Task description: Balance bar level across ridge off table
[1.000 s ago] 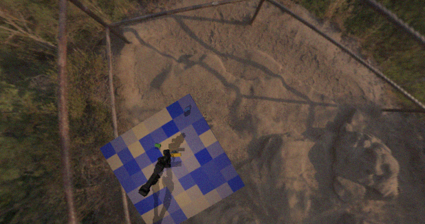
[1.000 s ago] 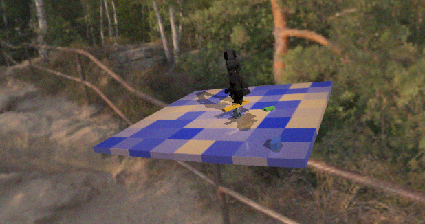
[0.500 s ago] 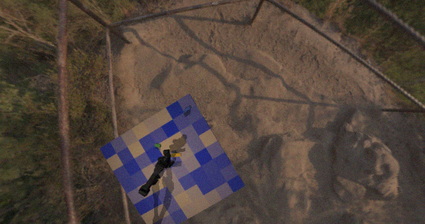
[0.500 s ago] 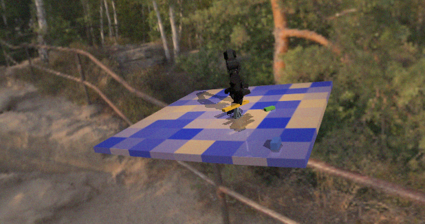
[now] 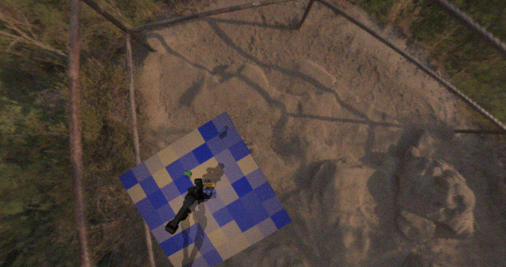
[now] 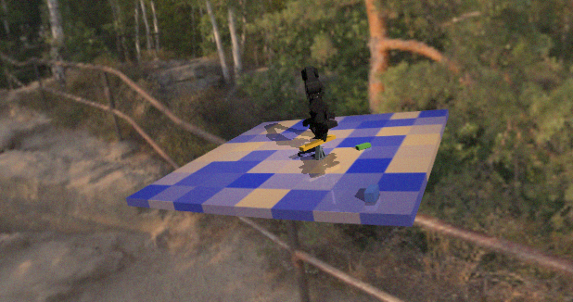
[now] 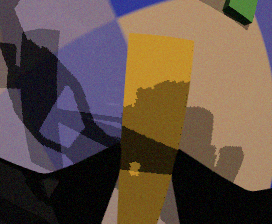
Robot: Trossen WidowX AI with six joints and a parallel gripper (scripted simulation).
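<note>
Right now my gripper tip is 20 mm short of the yellow bar and 10 mm to the left of it. The rest, counted from my gripper tip: blue cube 430 mm ahead, 350 mm to the left, 60 mm below; then green block 160 mm to the left, 100 mm behind, 60 mm below.
</note>
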